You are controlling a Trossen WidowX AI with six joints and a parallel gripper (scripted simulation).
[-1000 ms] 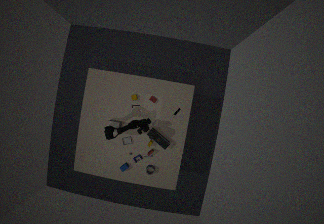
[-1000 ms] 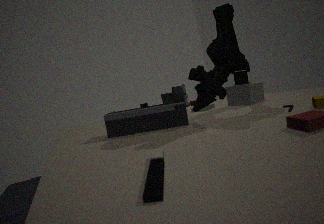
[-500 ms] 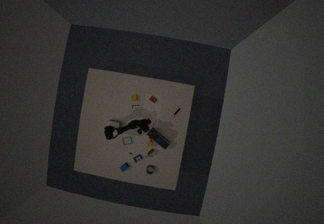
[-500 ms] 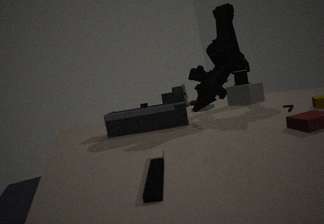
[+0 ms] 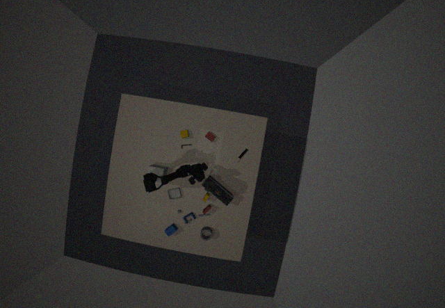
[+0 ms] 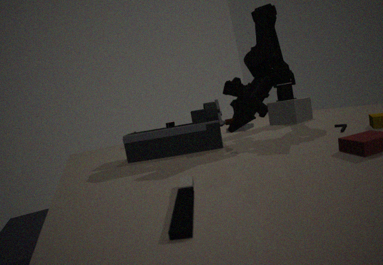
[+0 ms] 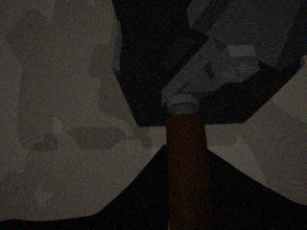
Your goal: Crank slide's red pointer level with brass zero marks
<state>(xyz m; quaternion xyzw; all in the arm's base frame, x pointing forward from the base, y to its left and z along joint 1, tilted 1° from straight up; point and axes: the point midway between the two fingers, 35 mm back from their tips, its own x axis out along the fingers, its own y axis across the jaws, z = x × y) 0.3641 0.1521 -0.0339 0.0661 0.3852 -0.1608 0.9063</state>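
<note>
Now: gripper tip 2 cm past the brown crank handle, 1 cm to the right of it and 3 cm below it. From my gripper tip the other things lie so: red pointer (14 cm ahead, 7 cm to the right, 5 cm above); then grey plate (19 cm behind, 24 cm to the right, 3 cm below); then blue piece (11 cm behind, 55 cm to the right, 2 cm below).
</note>
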